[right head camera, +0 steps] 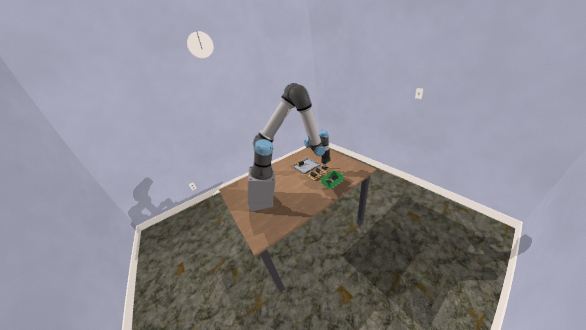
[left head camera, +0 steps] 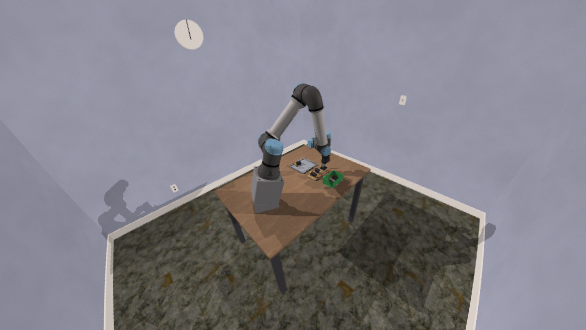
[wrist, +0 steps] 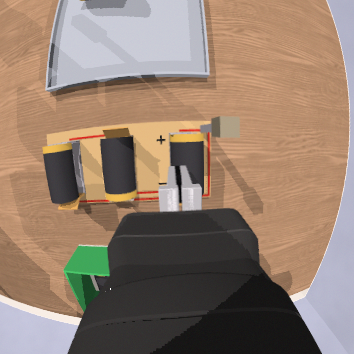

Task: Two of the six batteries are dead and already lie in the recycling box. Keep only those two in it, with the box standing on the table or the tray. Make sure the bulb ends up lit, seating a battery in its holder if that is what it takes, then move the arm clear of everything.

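Pixels of known places: gripper, fingertip midpoint: (right head camera: 324,166) (left head camera: 323,166) (wrist: 177,177); arm's base, origin of the base link: (right head camera: 261,173) (left head camera: 268,173).
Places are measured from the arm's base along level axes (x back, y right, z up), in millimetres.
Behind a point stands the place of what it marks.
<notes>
My gripper (left head camera: 323,165) {x -542, y 132, z -199 mm} (right head camera: 325,164) {x -542, y 132, z -199 mm} (wrist: 177,177) {x -542, y 132, z -199 mm} is shut and empty, its tips over the lower part of the right battery (wrist: 187,150) {x -556, y 111, z -203 mm} on the tan holder board (wrist: 149,165) {x -516, y 123, z -241 mm}. A middle battery (wrist: 118,166) {x -490, y 112, z -205 mm} lies on the board. A left battery (wrist: 61,175) {x -426, y 107, z -205 mm} lies at the board's left end, slightly slanted beside a grey metal clip. Dark batteries (left head camera: 334,177) {x -475, y 278, z -221 mm} (right head camera: 332,178) {x -468, y 265, z -228 mm} lie in the green recycling box (left head camera: 330,184) {x -370, y 293, z -219 mm} (right head camera: 330,185) {x -371, y 312, z -214 mm} (wrist: 89,259) {x -412, y 219, z -216 mm}; the arm hides much of it in the wrist view. A beige-grey block (wrist: 226,127) {x -581, y 95, z -159 mm} sits at the board's right corner; no glow shows on it.
The grey tray (left head camera: 308,165) {x -547, y -32, z -248 mm} (right head camera: 310,165) {x -544, y -37, z -248 mm} (wrist: 130,50) {x -520, y -17, z -248 mm} lies beyond the board, with a battery (left head camera: 298,163) {x -495, y -114, z -225 mm} (right head camera: 301,163) {x -499, y -111, z -226 mm} on it. The green box stands on the wooden table (left head camera: 300,200) {x -115, y 174, z -251 mm} (right head camera: 295,200) {x -116, y 173, z -251 mm}, on the other side of the board from the tray.
</notes>
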